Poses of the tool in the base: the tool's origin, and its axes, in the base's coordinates. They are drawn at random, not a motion.
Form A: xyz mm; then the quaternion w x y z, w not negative.
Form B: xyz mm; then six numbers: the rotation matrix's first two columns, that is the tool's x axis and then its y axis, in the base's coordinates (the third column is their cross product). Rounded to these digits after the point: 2 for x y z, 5 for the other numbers.
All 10 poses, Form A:
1: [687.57, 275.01, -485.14, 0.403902, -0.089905, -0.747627, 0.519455]
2: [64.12, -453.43, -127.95, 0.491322, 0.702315, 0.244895, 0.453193]
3: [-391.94, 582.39, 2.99, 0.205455, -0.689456, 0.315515, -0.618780]
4: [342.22, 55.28, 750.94, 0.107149, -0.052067, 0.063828, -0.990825]
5: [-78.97, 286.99, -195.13, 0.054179, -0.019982, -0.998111, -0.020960]
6: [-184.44, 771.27, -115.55, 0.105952, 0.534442, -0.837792, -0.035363]
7: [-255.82, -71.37, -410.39, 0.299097, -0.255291, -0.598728, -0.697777]
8: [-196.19, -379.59, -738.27, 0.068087, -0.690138, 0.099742, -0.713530]
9: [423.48, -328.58, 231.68, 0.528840, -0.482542, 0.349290, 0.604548]
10: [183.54, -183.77, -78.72, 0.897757, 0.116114, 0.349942, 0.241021]
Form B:
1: [687.57, 275.01, -485.14, -0.65756, 0.55405, 0.51053, -0.28519, 0.44417, -0.84934]
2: [64.12, -453.43, -127.95, 0.46929, 0.78931, 0.39592, -0.10134, -0.39726, 0.91209]
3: [-391.94, 582.39, 2.99, 0.03512, -0.68933, 0.72360, -0.18080, -0.71648, -0.67377]
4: [342.22, 55.28, 750.94, -0.97162, -0.21898, 0.08950, 0.20569, -0.96889, -0.13764]
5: [-78.97, 286.99, -195.13, -0.99333, 0.03762, 0.10899, 0.04216, 0.99832, 0.03968]
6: [-184.44, 771.27, -115.55, -0.40629, -0.90300, 0.13973, -0.88801, 0.42624, 0.17250]
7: [-255.82, -71.37, -410.39, -0.69074, -0.11171, 0.71443, 0.72311, -0.10413, 0.68284]
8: [-196.19, -379.59, -738.27, -0.03815, -0.23484, 0.97129, -0.04051, -0.97083, -0.23632]
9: [423.48, -328.58, 231.68, 0.02504, 0.30232, -0.95288, -0.97651, -0.19665, -0.08805]
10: [183.54, -183.77, -78.72, 0.63890, 0.51402, -0.57235, -0.35149, 0.85685, 0.37717]
